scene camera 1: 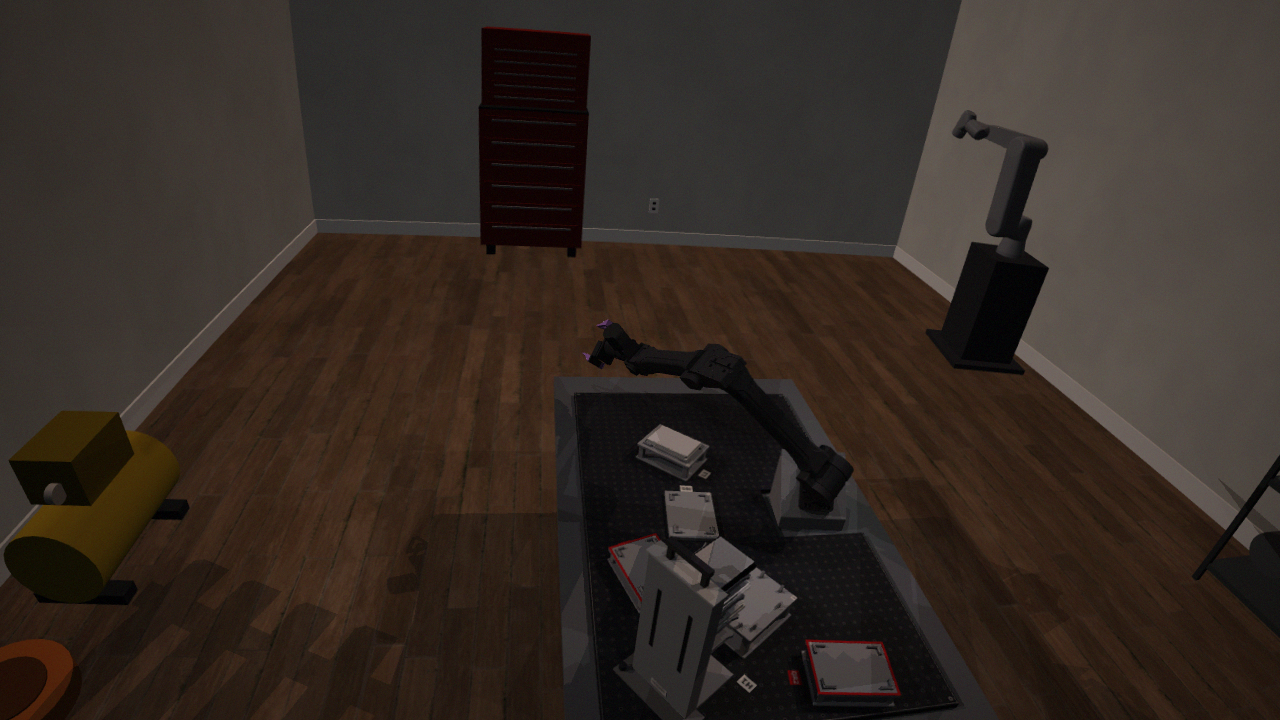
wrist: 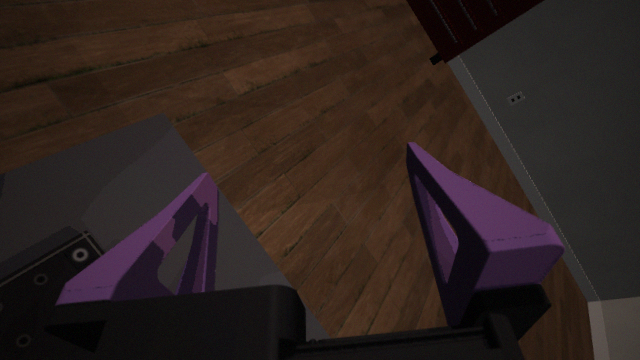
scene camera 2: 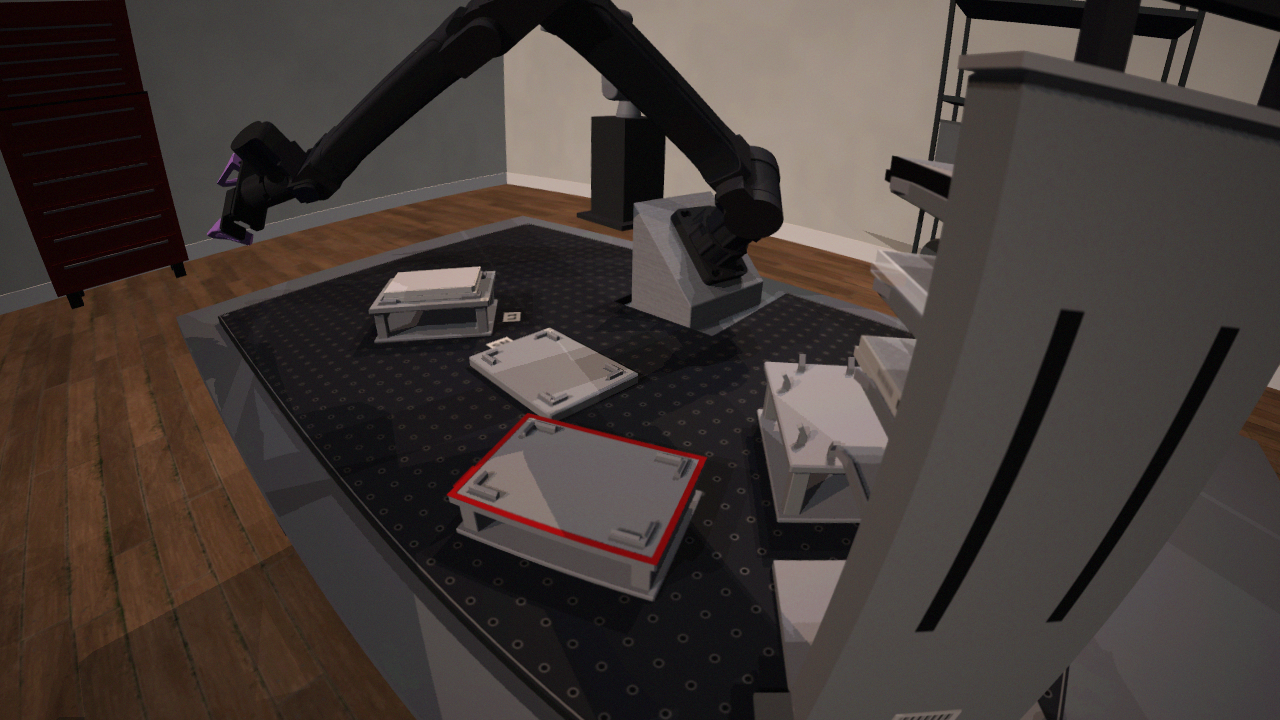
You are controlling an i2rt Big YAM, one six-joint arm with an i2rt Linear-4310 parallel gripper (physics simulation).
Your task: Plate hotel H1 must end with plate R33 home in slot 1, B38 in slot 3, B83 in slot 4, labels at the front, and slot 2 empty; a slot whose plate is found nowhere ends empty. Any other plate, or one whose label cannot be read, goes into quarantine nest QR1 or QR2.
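Frame: origin at the arm's base, x right, y ahead, z up, level; metres.
Where they show: gripper, between the fingertips: (scene camera 1: 590, 339) (wrist: 307, 167) (scene camera 2: 215, 209); arm's base, origin of its link: (scene camera 1: 815, 486) (scene camera 2: 706, 246).
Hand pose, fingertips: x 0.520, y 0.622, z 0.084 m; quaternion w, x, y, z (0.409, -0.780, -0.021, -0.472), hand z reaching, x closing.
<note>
Each offset is from my fingertips to the centre of the thing.
My gripper (scene camera 1: 595, 340) (scene camera 2: 216, 207) (wrist: 307, 167) is open and empty, with purple fingers, high beyond the table's far end. Plate hotel H1 {dz +0.018, dx -1.024, dy -0.265 m} (scene camera 1: 660, 617) (scene camera 2: 1002, 376) is a tall grey tower at the near end. Several pale layers show at its open side in scene camera 2; slot contents and labels are unreadable. A white plate {dz -0.109, dx -0.348, dy -0.266 m} (scene camera 1: 674, 442) (scene camera 2: 434, 283) lies on a raised stand (scene camera 2: 432, 337) at the far end. One red-rimmed nest {dz -0.143, dx -0.782, dy -0.203 m} (scene camera 1: 633, 557) (scene camera 2: 581, 479) stands beside the hotel; another red-rimmed nest {dz -0.143, dx -1.009, dy -0.603 m} (scene camera 1: 852, 667) stands at the near right. Their QR labels cannot be read.
A low pale nest {dz -0.157, dx -0.576, dy -0.309 m} (scene camera 1: 691, 514) (scene camera 2: 559, 367) with corner posts lies mid-table. Another raised white stand (scene camera 1: 765, 598) (scene camera 2: 823, 407) is close to the hotel, partly hidden. The arm's grey base block (scene camera 1: 810, 514) (scene camera 2: 662, 268) stands at the table's right side. A red cabinet (scene camera 1: 534, 174) stands by the wall.
</note>
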